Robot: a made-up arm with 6 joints.
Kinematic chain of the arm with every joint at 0, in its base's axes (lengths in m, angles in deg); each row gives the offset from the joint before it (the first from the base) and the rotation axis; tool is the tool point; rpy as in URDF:
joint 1: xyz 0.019 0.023 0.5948 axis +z
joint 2: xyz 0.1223 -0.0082 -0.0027 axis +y
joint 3: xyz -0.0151 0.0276 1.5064 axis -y
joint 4: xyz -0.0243 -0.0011 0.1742 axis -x
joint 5: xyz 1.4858 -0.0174 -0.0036 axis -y
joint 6: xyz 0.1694 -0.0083 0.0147 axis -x
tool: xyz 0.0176 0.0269 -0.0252 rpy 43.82 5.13 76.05
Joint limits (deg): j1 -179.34..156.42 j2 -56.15..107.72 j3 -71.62..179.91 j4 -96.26..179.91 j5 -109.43..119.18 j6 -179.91..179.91
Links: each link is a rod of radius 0.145 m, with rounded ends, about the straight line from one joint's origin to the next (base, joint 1, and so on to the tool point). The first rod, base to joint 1, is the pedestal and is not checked.
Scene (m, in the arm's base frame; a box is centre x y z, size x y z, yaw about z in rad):
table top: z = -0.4
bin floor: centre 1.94 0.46 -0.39 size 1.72 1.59 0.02 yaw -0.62
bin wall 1: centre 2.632 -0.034 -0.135 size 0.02 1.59 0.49 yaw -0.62
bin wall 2: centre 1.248 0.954 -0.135 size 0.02 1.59 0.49 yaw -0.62
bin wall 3: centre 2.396 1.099 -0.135 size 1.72 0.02 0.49 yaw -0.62
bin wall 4: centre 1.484 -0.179 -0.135 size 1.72 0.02 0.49 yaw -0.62
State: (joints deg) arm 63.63 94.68 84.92 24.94 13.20 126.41
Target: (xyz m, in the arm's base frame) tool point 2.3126 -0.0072 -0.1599
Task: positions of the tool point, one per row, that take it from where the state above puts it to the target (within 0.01 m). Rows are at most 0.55 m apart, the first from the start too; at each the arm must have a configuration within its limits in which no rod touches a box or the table.
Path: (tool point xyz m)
1: 1.9332 2.6768 0.4676
2: 2.2891 2.2990 0.4909
3: 2.5388 1.8494 0.5137
4: 2.6669 1.3603 0.5342
5: 2.6678 0.8653 0.5510
6: 2.5454 0.3988 0.5635
7: 2.3126 -0.0071 0.5702
8: 2.3440 -0.0072 0.2105
9: 2.3125 -0.0071 -0.1599

